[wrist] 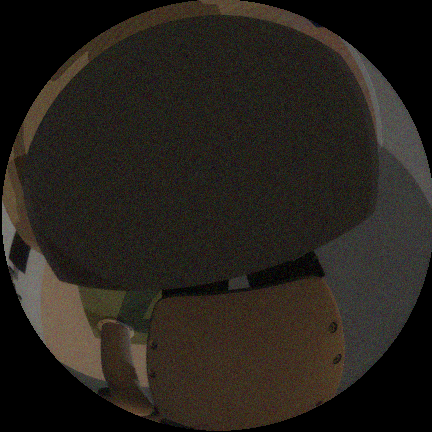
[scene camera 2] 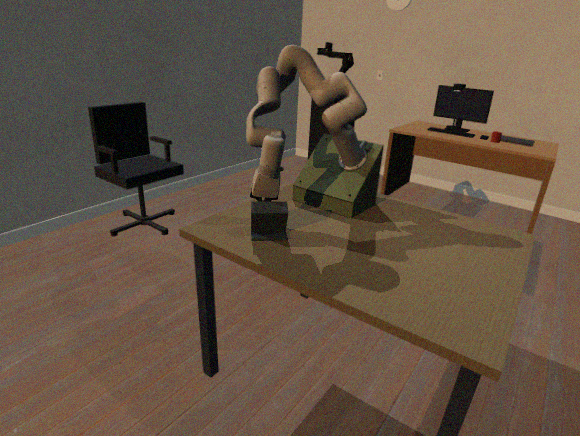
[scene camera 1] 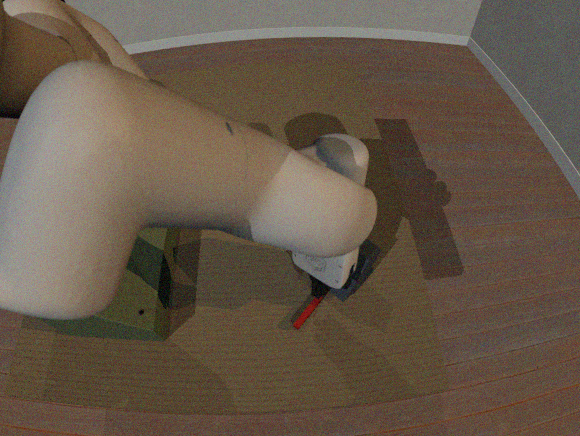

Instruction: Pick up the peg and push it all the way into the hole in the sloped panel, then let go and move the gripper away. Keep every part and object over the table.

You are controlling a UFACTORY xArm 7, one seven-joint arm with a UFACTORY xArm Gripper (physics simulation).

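Pixels of known places: gripper, fingertip midpoint: point(scene camera 1: 319, 292); arm's base, origin of the base link: point(wrist: 115, 328) point(scene camera 2: 352, 159).
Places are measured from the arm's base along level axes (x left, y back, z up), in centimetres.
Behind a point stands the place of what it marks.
Note:
A red peg point(scene camera 1: 307, 311) @[x -5.1, y -45.6, z -19.5 cm] lies on the table point(scene camera 1: 280, 380) @[x -19.2, y -43.1, z -20.7 cm] point(scene camera 2: 421, 300) @[x 64.2, y -38.7, z -20.7 cm], its upper end just under my gripper's dark fingertips. My gripper point(scene camera 1: 318, 288) @[x -2.7, y -47.2, z -14.8 cm] point(scene camera 2: 263, 196) is shut with nothing between the fingers and hangs over a dark block point(scene camera 2: 269, 218) @[x 7.9, y -51.3, z -12.9 cm] point(scene camera 1: 359, 277) @[x 0.0, y -53.8, z -11.8 cm] near the table's left corner. The peg is hidden in scene camera 2. The sloped green camouflage panel point(scene camera 1: 139, 300) @[x -12.7, y -16.1, z -11.1 cm] point(scene camera 2: 335, 180) @[x -0.2, y -9.7, z -8.2 cm] point(wrist: 120, 306) @[x -0.5, y -9.5, z -8.0 cm] stands to the left of the peg, partly behind my arm. A small dark spot point(scene camera 1: 141, 310) @[x -14.4, y -17.2, z -11.2 cm] shows on its face. The wrist view is mostly filled by a dark shape.
My arm covers much of the left side in scene camera 1. Off the table, an office chair point(scene camera 2: 130, 155) stands on the left, and a desk point(scene camera 2: 473, 147) with a monitor point(scene camera 2: 462, 105) stands by the back wall.

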